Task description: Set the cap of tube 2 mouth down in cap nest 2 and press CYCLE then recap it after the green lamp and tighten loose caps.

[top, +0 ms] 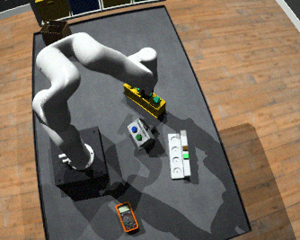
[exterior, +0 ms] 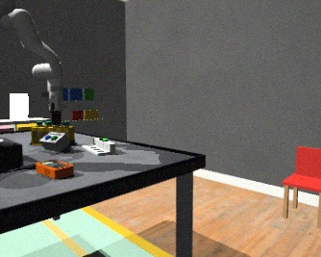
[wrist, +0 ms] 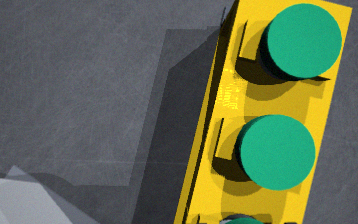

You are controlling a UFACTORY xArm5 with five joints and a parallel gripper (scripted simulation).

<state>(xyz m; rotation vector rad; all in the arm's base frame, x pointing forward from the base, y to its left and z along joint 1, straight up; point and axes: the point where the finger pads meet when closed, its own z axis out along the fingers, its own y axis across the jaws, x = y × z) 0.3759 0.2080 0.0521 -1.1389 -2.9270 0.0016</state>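
The green key is 180 mm to the right of my hand, 100 mm behind it and 60 mm below it. Also, from my hand: blue key: 140 mm to the right, 110 mm behind, 60 mm below; key housing: 160 mm to the right, 90 mm behind, 80 mm below.
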